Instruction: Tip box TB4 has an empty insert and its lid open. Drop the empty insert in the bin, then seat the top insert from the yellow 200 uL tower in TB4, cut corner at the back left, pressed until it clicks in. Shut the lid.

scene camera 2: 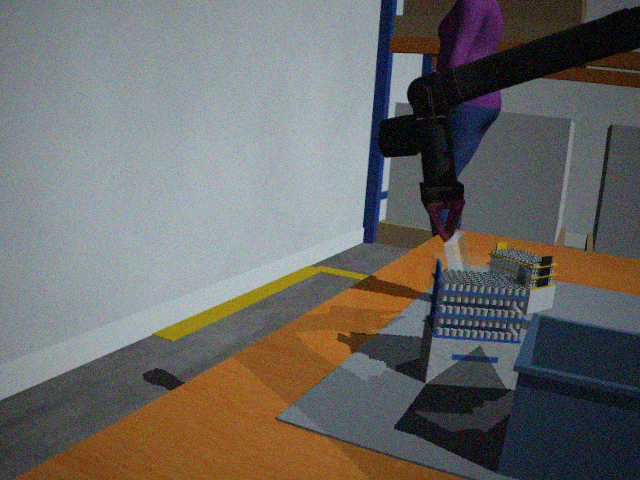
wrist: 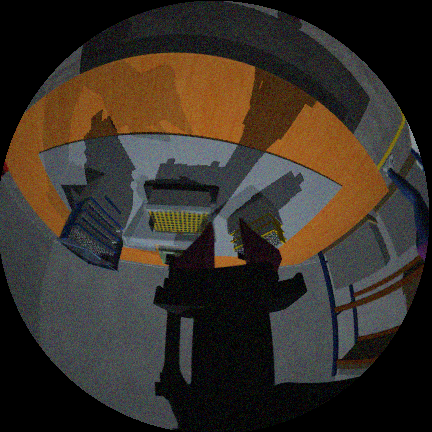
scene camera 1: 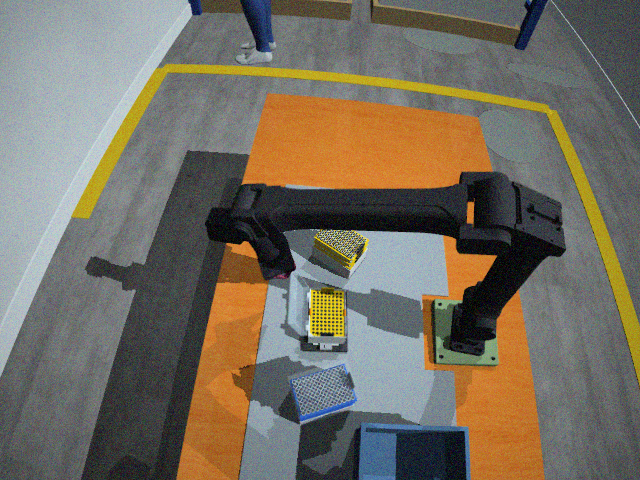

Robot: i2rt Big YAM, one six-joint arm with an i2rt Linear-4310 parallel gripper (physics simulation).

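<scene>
Tip box TB4 (scene camera 1: pixel 330 340) stands mid-mat, its yellow insert (scene camera 1: pixel 327 312) (wrist: pixel 180 221) without tips. Its clear lid (scene camera 1: pixel 296 310) (scene camera 2: pixel 455 254) is open, upright along the box's left side in the first scene view. My gripper (scene camera 1: pixel 281 276) (scene camera 2: pixel 446 239) (wrist: pixel 225 223) is partly open and empty, pointing down near the lid's upper far end; I cannot tell whether it touches the lid. The yellow tower (scene camera 1: pixel 339 245) (scene camera 2: pixel 522 264) (wrist: pixel 260 237) stands behind TB4 with tip-filled inserts stacked on it. The blue bin (scene camera 1: pixel 413 427) (scene camera 2: pixel 578 374) stands at the near right; its floor is partly hidden.
A blue tower (scene camera 1: pixel 323 390) (scene camera 2: pixel 478 315) (wrist: pixel 92 230) of tip-filled inserts stands between TB4 and the bin. The grey mat (scene camera 1: pixel 398 268) lies on the orange table (scene camera 1: pixel 372 144). My arm crosses above the back of the mat from its green base plate (scene camera 1: pixel 443 358). A person stands beyond the table.
</scene>
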